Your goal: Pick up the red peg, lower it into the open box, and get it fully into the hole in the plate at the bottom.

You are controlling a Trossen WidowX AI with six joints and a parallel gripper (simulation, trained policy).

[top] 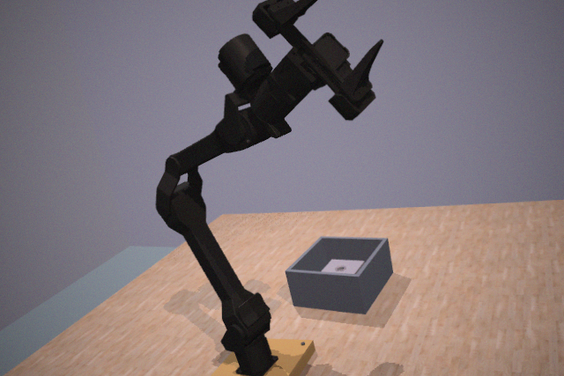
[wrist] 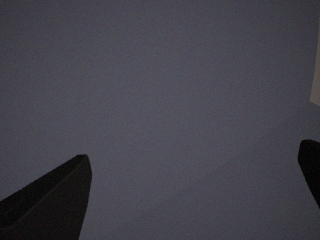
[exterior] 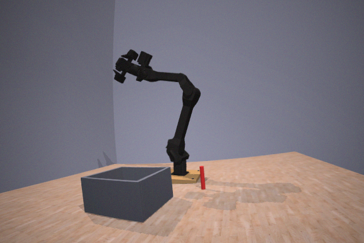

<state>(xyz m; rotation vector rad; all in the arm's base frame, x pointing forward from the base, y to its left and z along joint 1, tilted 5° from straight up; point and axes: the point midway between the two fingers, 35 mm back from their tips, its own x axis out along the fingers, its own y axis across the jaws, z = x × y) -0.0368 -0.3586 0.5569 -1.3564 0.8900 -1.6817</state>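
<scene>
The red peg is 19 cm ahead of my gripper tip, 48 cm to the left of it and 58 cm below it. From my gripper tip the other things lie so: plate 37 cm ahead, 31 cm to the left, 58 cm below; grey box 37 cm ahead, 31 cm to the left, 60 cm below.
</scene>
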